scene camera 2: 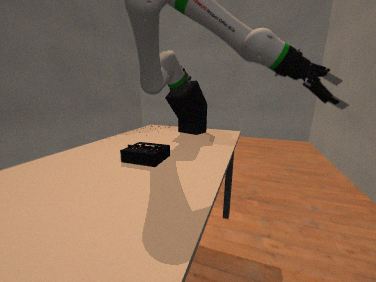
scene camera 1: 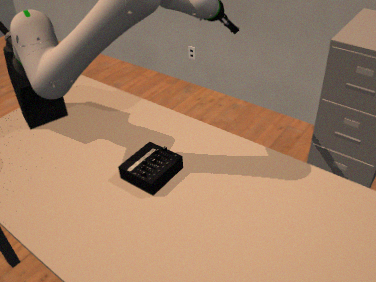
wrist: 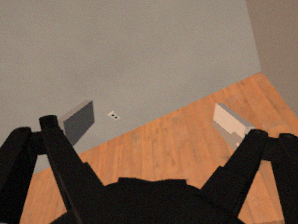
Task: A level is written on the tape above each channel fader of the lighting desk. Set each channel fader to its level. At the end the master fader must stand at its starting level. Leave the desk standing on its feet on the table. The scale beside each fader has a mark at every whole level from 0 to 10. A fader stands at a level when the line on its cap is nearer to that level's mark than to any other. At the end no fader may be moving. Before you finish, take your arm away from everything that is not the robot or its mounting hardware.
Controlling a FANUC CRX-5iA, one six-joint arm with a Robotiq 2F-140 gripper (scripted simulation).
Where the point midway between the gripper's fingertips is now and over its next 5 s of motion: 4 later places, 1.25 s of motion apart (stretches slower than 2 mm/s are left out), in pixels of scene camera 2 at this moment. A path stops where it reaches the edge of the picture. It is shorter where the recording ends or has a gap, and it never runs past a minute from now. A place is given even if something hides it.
My gripper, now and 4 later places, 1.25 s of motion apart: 342, 94; 217, 122; 144, 117; 140, 131; 142, 124
